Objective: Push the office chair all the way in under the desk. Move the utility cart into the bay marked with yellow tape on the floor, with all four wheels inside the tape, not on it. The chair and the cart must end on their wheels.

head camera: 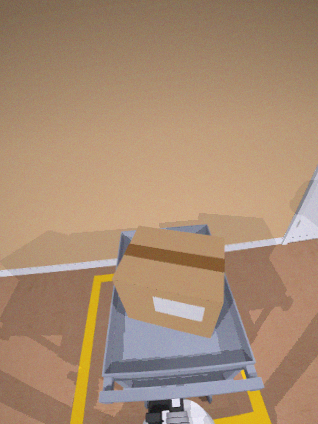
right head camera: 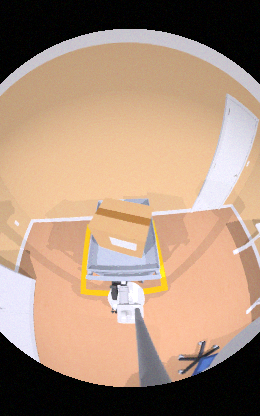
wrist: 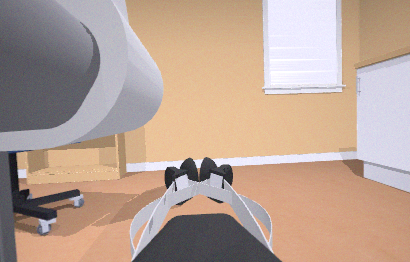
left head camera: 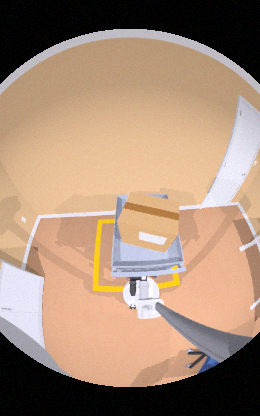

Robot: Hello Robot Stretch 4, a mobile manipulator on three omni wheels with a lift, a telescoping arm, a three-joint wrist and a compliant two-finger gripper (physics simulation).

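Frame: origin at the robot's base, x back, y right, z up, level; metres.
Seen in the pictures: gripper, fingertip midpoint: (right head camera: 114,313) (wrist: 198,172) (left head camera: 132,309).
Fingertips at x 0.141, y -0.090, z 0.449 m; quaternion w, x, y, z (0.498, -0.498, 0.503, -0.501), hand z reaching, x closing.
Observation:
Pixels of each thing's top centre, then the offset from my fingertips to it. "pt": a spot on its surface instead.
- grey utility cart at a spot on its surface: (head camera: 165,347) (right head camera: 117,260) pt dx -0.438, dy +0.069, dz +0.318 m
- Yellow tape at a spot on its surface: (head camera: 87,350) (left head camera: 96,255) pt dx -0.648, dy -0.516, dz -0.476 m
- cardboard box at its top centre: (head camera: 172,256) (right head camera: 121,215) (left head camera: 151,210) dx -0.612, dy +0.117, dz +0.596 m
The grey utility cart (head camera: 165,347) (left head camera: 132,256) (right head camera: 117,262) stands upright over the yellow tape bay, its far end close to the wall. Yellow tape (head camera: 87,350) (left head camera: 97,255) (right head camera: 84,270) shows left of the cart and in front of it; its wheels are too hidden to place. A cardboard box (head camera: 170,272) (left head camera: 150,222) (right head camera: 121,227) sits askew in its tray. My gripper (wrist: 198,172) is shut and empty, pointing away from the cart. The blue office chair (left head camera: 209,366) (right head camera: 205,364) shows partly at lower right; its black wheeled base (wrist: 50,198) is left in the wrist view.
White desk legs (left head camera: 251,244) (right head camera: 246,247) show at the right edge. A white door (head camera: 303,220) (left head camera: 231,155) (right head camera: 227,155) is in the wall right of the cart. A white cabinet (left head camera: 21,305) (right head camera: 16,320) (wrist: 385,115) stands at the left. A low wooden shelf (wrist: 121,157) is beyond the chair.

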